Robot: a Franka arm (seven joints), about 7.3 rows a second.
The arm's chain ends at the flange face. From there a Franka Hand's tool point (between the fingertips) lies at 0.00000 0.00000 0.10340 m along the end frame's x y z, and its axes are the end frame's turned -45 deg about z.
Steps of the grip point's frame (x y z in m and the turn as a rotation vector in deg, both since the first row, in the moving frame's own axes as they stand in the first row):
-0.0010 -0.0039 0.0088 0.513 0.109 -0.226
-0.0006 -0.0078 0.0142 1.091 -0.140 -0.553
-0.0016 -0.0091 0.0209 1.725 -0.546 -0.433
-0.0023 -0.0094 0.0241 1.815 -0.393 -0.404
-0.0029 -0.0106 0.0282 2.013 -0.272 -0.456
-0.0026 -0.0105 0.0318 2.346 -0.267 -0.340
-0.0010 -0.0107 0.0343 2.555 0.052 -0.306
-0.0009 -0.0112 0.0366 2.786 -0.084 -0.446
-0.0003 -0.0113 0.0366 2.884 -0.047 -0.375
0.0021 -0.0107 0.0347 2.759 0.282 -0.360
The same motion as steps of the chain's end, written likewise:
-0.0029 -0.0013 0.0088 0.440 -0.286 -0.226
-0.0044 -0.0039 0.0142 0.672 -0.870 -0.553
-0.0047 -0.0038 0.0210 0.834 -1.606 -0.433
-0.0054 -0.0032 0.0242 1.006 -1.561 -0.404
-0.0066 -0.0032 0.0283 1.231 -1.616 -0.456
-0.0059 -0.0029 0.0319 1.470 -1.848 -0.340
-0.0051 -0.0035 0.0344 1.843 -1.770 -0.306
-0.0049 -0.0039 0.0367 1.911 -2.029 -0.446
-0.0045 -0.0042 0.0367 2.006 -2.073 -0.375
-0.0029 -0.0052 0.0348 2.150 -1.752 -0.360

